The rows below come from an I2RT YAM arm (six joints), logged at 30 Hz.
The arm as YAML. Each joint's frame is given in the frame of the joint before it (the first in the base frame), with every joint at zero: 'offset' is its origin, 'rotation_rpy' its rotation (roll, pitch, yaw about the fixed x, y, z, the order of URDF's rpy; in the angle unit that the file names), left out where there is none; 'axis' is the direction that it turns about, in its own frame. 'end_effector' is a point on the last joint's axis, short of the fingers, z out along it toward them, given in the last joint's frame.
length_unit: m
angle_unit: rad
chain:
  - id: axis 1
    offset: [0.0, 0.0, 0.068]
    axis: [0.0, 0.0, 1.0]
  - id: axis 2
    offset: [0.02, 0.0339, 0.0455]
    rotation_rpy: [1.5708, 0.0, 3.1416]
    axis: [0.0, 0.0, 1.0]
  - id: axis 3
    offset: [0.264, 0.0, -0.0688]
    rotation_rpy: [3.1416, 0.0, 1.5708]
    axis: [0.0, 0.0, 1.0]
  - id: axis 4
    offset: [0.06, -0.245, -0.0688]
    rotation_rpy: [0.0, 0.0, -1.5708]
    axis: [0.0, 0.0, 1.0]
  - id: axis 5
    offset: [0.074, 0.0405, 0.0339]
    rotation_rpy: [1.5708, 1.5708, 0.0]
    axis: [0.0, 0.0, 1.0]
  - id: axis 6
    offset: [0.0, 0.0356, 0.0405]
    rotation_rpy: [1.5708, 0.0, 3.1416]
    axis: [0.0, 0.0, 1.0]
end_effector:
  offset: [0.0, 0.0, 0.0]
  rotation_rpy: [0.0, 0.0, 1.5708]
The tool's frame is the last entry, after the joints.
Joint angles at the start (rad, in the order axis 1, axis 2, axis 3, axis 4, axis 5, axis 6):
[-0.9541 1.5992 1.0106 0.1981 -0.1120 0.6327]
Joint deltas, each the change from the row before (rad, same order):
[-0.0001 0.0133 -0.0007 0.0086 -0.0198 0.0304]
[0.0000 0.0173 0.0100 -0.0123 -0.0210 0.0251]
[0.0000 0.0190 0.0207 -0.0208 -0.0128 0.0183]
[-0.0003 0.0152 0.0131 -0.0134 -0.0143 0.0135]
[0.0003 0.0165 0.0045 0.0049 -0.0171 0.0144]
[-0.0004 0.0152 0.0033 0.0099 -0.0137 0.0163]
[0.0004 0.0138 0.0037 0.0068 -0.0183 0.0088]
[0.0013 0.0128 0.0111 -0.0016 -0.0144 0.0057]
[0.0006 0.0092 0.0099 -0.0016 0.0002 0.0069]
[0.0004 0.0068 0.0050 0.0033 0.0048 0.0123]
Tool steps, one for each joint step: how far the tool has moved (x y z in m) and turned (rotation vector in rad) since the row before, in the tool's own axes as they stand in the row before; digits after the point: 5 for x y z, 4 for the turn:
[0.00251 -0.00148 0.00338 -0.0125 0.0162 0.0311]
[0.00203 -0.00136 0.00429 -0.0043 0.0283 0.0279]
[-0.00020 -0.00017 0.00462 0.0023 0.0227 0.0213]
[0.00049 -0.00072 0.00372 -0.0006 0.0207 0.0163]
[0.00170 -0.00156 0.00426 -0.0083 0.0168 0.0156]
[0.00109 -0.00158 0.00388 -0.0085 0.0104 0.0169]
[0.00130 -0.00114 0.00355 -0.0114 0.0152 0.0093]
[0.00000 0.00038 0.00325 -0.0089 0.0132 0.0059]
[-0.00082 0.00033 0.00229 0.0004 0.0009 0.0069]
[-0.00048 -0.00014 0.00172 0.0022 -0.0041 0.0118]

